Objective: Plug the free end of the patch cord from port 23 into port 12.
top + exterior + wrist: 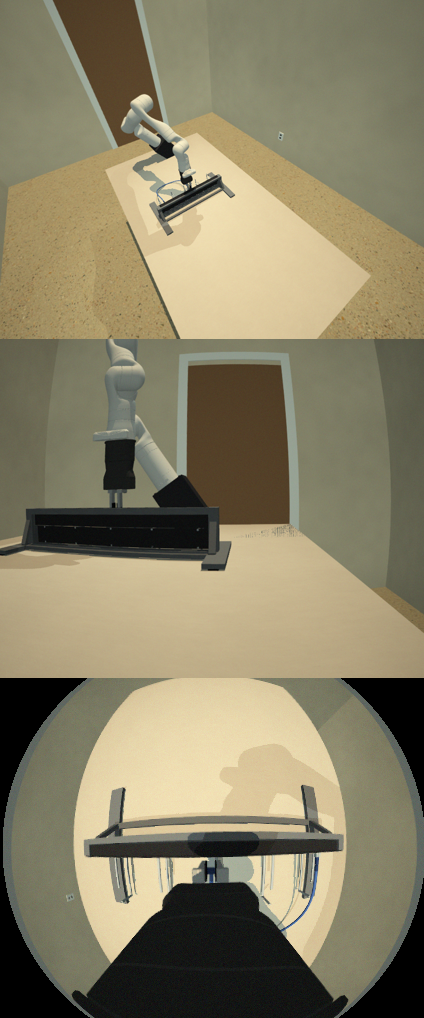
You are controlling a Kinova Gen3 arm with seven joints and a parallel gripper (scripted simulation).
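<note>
Now: hand 10 mm short of the plug and 10 mm above it.
</note>
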